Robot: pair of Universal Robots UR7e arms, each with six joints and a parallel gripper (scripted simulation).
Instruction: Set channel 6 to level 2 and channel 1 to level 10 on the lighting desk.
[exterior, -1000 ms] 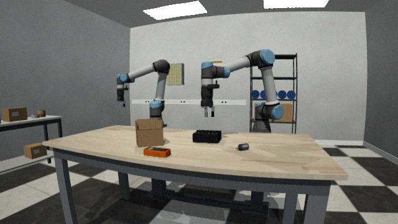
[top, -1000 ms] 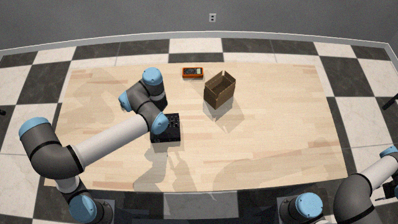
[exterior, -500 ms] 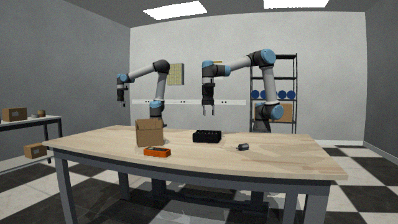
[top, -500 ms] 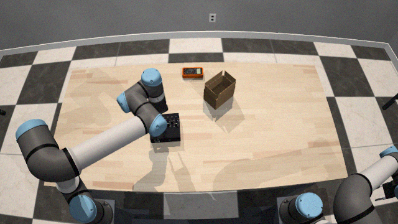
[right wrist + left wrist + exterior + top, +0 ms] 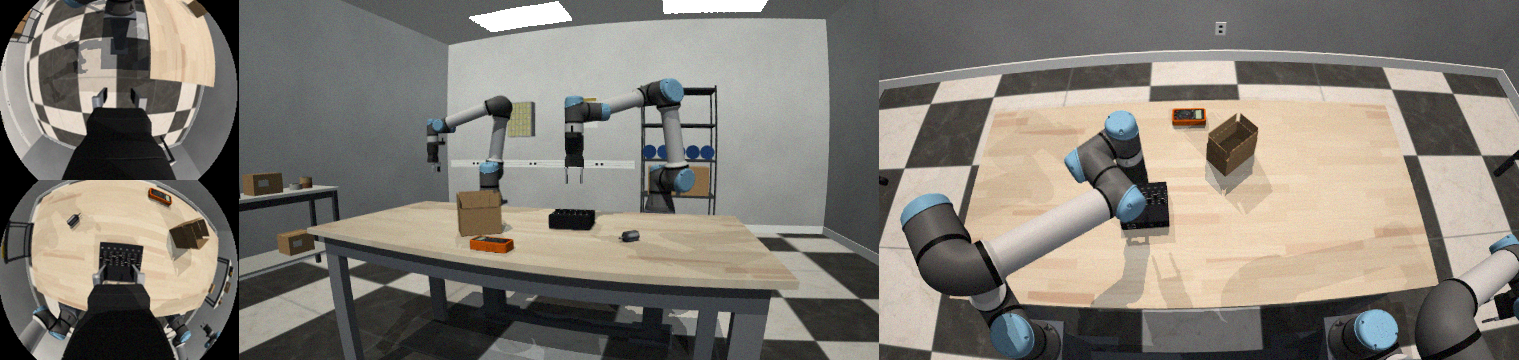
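Now: the fader cap 130 mm below my left hand and 60 mm to the left of it. Also, from my left hand: orange multimeter: 380 mm ahead, 170 mm below, 160 mm to the right; then cardboard box: 310 mm to the right, 210 mm ahead, 130 mm below.
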